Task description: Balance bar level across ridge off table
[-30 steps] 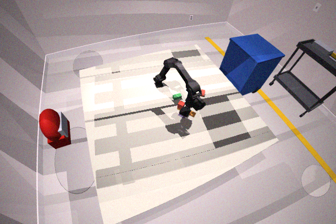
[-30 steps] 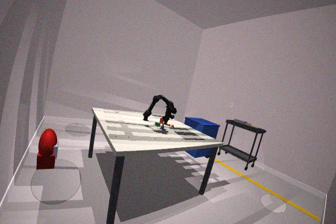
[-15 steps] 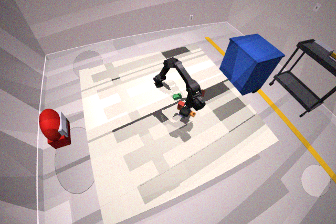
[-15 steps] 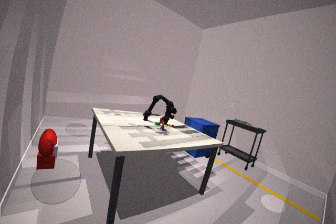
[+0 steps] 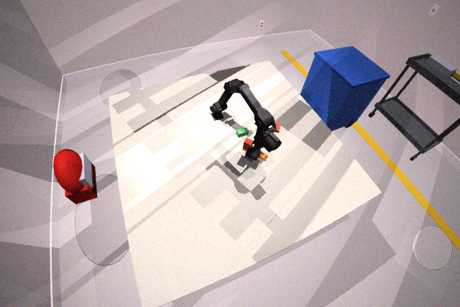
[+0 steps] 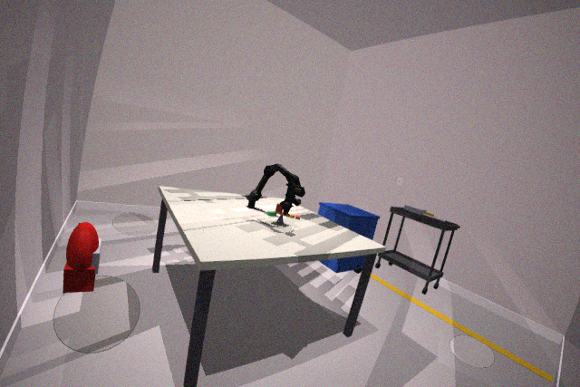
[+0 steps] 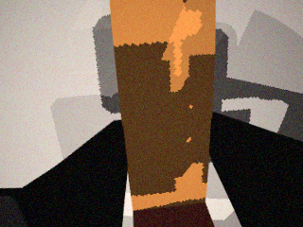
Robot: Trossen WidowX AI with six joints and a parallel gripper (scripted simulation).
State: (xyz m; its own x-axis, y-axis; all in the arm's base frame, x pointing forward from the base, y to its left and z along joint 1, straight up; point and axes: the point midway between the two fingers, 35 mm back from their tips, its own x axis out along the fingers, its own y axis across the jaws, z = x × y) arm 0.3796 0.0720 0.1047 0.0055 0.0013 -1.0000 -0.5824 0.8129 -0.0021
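Right now my gripper tip is 3 cm past the orange bar, 2 cm to the left of it and 2 cm below it. From my gripper tip the other things lie so: red block (24 cm to the left, 15 cm behind, 6 cm below); then green block (19 cm behind, 5 cm below, 1 cm to the left).
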